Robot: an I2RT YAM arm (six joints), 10 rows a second.
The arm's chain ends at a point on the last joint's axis. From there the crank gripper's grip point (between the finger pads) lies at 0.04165 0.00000 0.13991 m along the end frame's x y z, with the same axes.
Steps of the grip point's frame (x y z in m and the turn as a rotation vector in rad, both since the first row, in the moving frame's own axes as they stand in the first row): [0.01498, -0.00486, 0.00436, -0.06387, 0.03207, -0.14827]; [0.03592, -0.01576, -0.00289, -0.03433, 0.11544, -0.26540]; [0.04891, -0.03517, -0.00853, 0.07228, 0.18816, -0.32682]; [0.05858, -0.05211, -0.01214, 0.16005, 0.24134, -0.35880]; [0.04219, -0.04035, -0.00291, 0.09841, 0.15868, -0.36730]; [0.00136, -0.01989, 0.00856, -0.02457, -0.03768, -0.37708]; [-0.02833, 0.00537, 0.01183, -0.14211, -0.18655, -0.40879]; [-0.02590, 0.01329, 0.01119, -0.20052, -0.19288, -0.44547]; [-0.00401, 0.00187, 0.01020, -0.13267, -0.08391, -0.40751]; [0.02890, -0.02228, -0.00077, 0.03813, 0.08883, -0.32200]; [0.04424, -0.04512, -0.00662, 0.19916, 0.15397, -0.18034]
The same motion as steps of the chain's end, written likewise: [0.01033, -0.00723, 0.00585, -0.06387, 0.03207, -0.14827]; [0.02110, -0.00739, 0.00267, -0.03433, 0.11544, -0.26540]; [0.02778, -0.00805, 0.00241, 0.07228, 0.18816, -0.32682]; [0.03377, -0.01092, 0.00450, 0.16005, 0.24134, -0.35880]; [0.02639, -0.00840, 0.00666, 0.09841, 0.15868, -0.36730]; [0.00882, -0.00892, 0.00698, -0.02457, -0.03768, -0.37708]; [-0.00305, -0.00316, 0.00693, -0.14211, -0.18655, -0.40879]; [-0.00145, -0.00244, 0.00699, -0.20052, -0.19288, -0.44547]; [0.00719, -0.00225, 0.00740, -0.13267, -0.08391, -0.40751]; [0.01986, -0.00197, 0.00376, 0.03813, 0.08883, -0.32200]; [0.02669, -0.00901, 0.00483, 0.19916, 0.15397, -0.18034]
